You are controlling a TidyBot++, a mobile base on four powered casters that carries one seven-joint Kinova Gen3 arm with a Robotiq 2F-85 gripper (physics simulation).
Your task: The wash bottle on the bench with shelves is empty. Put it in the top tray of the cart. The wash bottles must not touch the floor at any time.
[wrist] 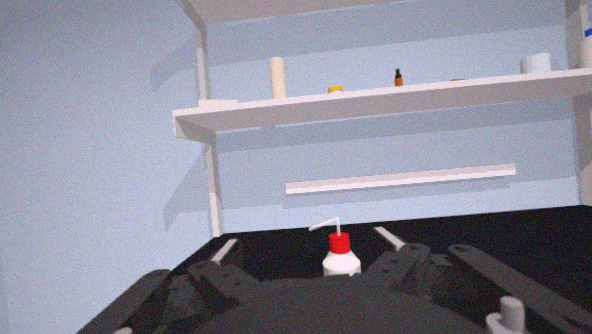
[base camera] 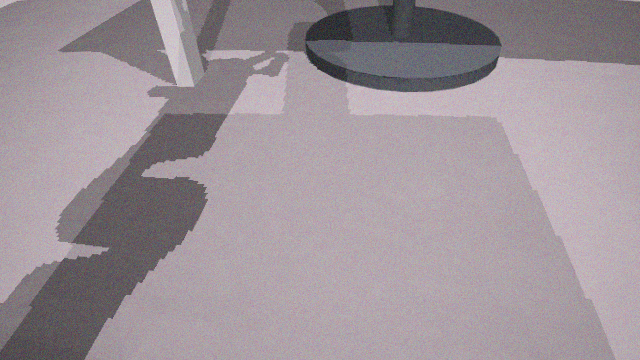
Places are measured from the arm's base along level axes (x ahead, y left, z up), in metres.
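Pixels of known places: gripper, fingertip midpoint: (wrist: pixel 306 247).
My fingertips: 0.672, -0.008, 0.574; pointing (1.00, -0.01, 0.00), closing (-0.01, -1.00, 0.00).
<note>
For each thing: its top centre in the pictures, then the offset to it from my fingertips, as dx, dy, dz. "pt": a spot on its surface instead. Level surfaces: height alone.
- wash bottle, top centre: (wrist: pixel 331 217) +0.218, -0.049, -0.034
- black bench top, surface height: dz -0.208
- beige cylinder, top centre: (wrist: pixel 276 60) +0.649, +0.033, +0.427
- yellow-lidded jar, top centre: (wrist: pixel 335 88) +0.639, -0.162, +0.309
- small orange bottle, top centre: (wrist: pixel 397 69) +0.598, -0.366, +0.341
- white leg, surface spot: (base camera: pixel 175 45) pt +0.090, +0.343, -0.879
The wash bottle (wrist: pixel 342 262), white with a red cap and a thin bent spout, stands upright on the black bench top (wrist: pixel 500 245) in the wrist view. Its lower part is hidden behind the gripper's body. My gripper (wrist: pixel 306 247) is open and empty. The bottle appears in the gap between the two fingers, nearer the right finger; how far beyond the fingertips it stands is hard to tell. The cart and its top tray do not show in either view.
Above the bench, a white shelf (wrist: pixel 320 110) holds a beige cylinder (wrist: pixel 277 78), a yellow-lidded jar (wrist: pixel 335 89), a small orange bottle (wrist: pixel 398 79) and white containers. In the base view, a white leg (base camera: pixel 175 45) and a round dark pedestal base (base camera: pixel 415 62) stand ahead.
</note>
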